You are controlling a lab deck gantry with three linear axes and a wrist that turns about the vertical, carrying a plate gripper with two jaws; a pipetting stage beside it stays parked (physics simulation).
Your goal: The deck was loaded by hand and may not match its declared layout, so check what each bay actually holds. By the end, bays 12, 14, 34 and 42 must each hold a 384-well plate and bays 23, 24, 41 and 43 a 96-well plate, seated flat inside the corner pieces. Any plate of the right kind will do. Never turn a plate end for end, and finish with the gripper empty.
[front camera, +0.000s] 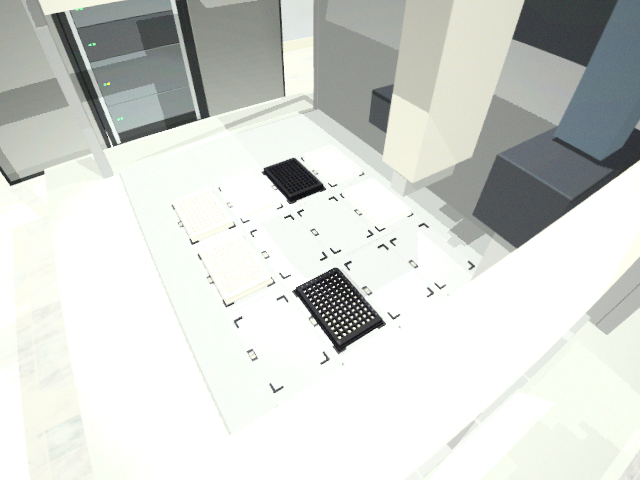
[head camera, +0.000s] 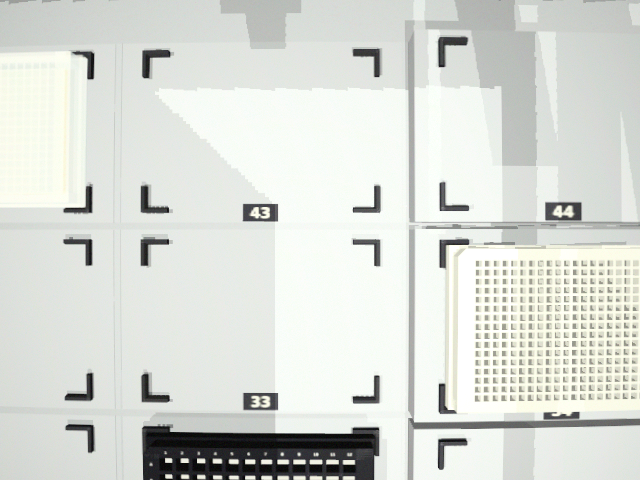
Observation:
I see my gripper, a bay 32 and a bay 43.

